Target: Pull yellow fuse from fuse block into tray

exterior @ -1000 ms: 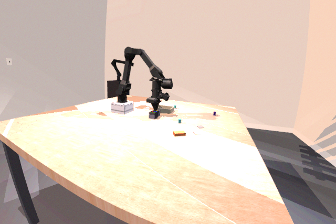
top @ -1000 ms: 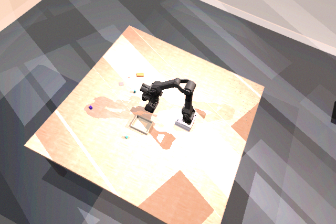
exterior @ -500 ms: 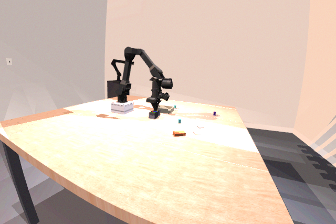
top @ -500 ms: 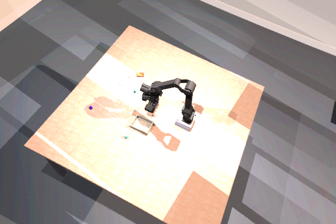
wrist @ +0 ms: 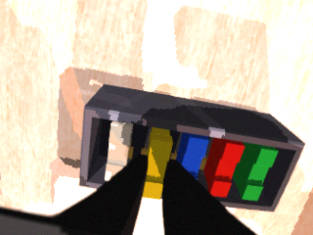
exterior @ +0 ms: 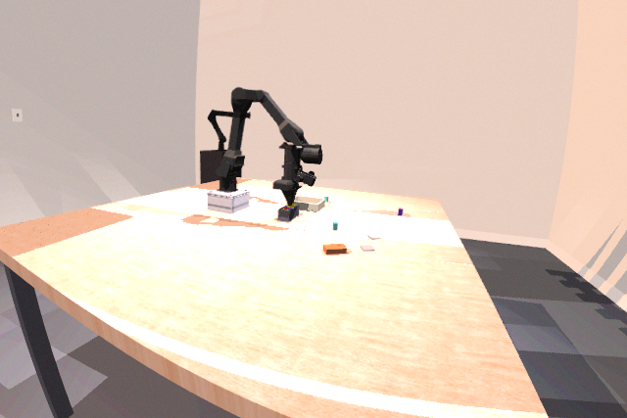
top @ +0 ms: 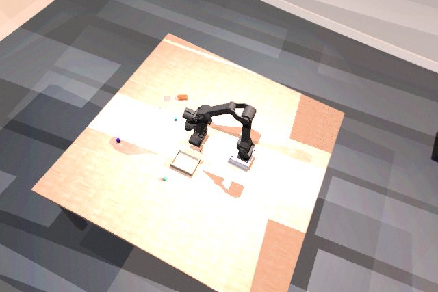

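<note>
My gripper tip is 2 cm to the left of the blue fuse and 2 cm above it. Also, from my gripper tip: yellow fuse 1 cm below; then red fuse 3 cm to the right, 2 cm below; then white fuse 2 cm to the left, 2 cm below.
</note>
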